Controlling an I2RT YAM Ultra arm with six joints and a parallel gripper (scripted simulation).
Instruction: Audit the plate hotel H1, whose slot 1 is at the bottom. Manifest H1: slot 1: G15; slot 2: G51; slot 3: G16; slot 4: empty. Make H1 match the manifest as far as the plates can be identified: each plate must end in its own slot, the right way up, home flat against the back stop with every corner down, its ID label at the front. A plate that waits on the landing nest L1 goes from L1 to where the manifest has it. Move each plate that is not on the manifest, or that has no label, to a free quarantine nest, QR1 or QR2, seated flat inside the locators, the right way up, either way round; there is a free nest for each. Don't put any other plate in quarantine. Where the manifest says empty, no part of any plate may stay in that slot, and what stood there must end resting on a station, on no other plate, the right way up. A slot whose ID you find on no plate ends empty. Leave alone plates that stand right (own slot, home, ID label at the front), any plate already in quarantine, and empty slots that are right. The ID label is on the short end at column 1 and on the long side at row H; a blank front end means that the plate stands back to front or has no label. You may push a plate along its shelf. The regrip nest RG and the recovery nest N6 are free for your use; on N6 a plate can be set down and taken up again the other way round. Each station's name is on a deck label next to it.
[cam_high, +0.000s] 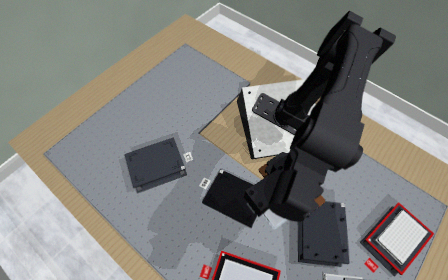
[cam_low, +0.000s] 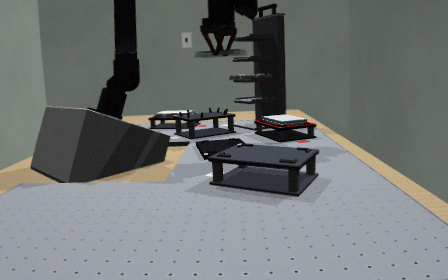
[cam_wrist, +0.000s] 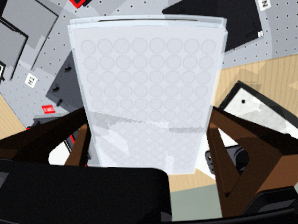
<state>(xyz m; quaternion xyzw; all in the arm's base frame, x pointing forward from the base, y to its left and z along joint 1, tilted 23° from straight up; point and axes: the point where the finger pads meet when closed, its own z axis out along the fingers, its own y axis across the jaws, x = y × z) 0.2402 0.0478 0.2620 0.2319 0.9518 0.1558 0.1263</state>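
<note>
Right now my hand is 20 mm past the flat black pad, 130 mm to the left of it and 240 mm above it. From my hand the other things lie so: red-bordered quarantine nest: 140 mm behind, 330 mm to the left, 210 mm below; then N6 deck label: 10 mm behind, 230 mm to the right, 250 mm below; then plate hotel H1: 200 mm ahead, 240 mm to the left, 60 mm below.
</note>
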